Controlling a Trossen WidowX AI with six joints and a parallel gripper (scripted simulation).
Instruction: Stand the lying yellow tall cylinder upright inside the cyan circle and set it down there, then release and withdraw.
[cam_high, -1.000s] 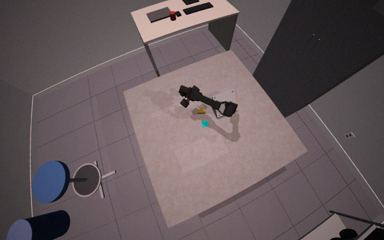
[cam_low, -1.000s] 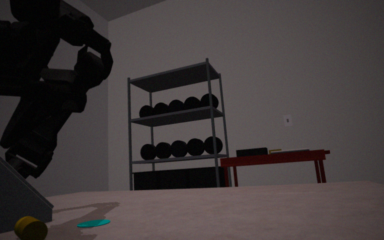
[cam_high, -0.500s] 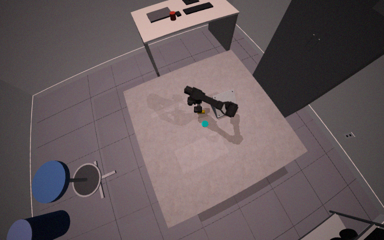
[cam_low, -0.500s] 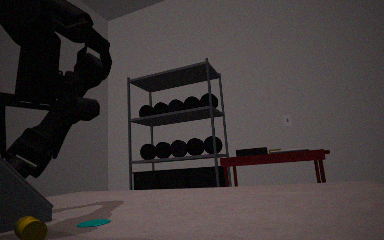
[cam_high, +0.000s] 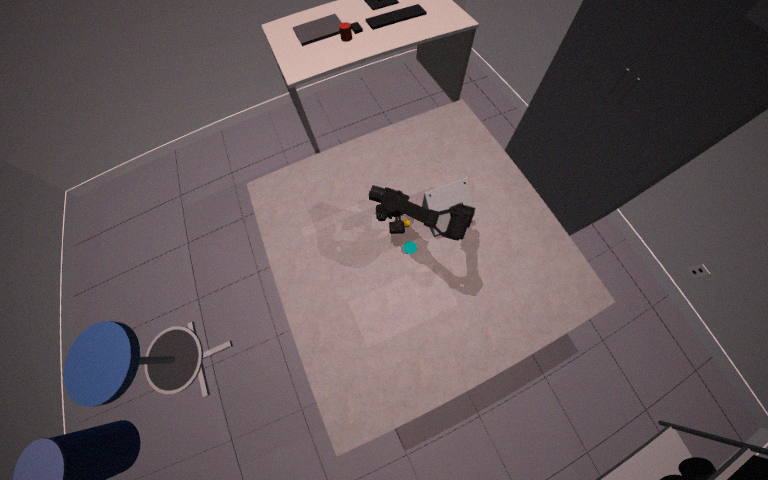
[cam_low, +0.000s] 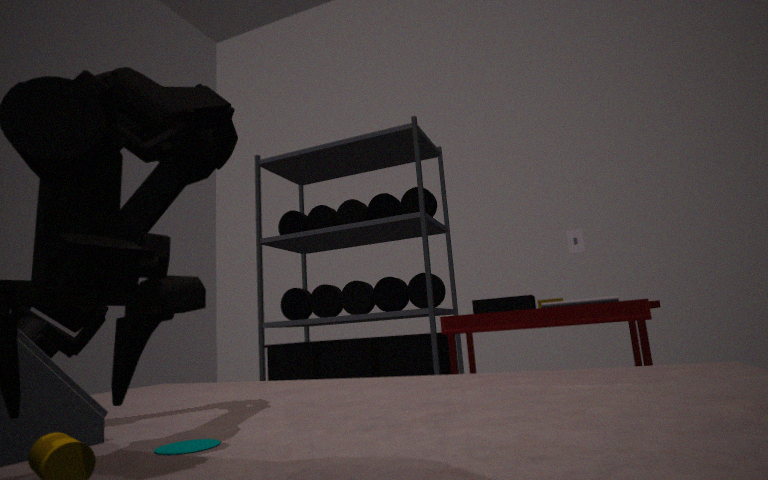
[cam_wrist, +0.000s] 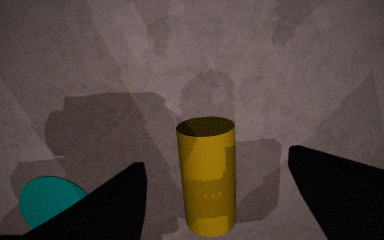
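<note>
Right now my gripper tip is 4 cm above the yellow cylinder, 3 cm past it and 1 cm to the right of it. The rest, counted from my gripper tip: cyan circle: 12 cm to the left, 5 cm below, 1 cm behind.
</note>
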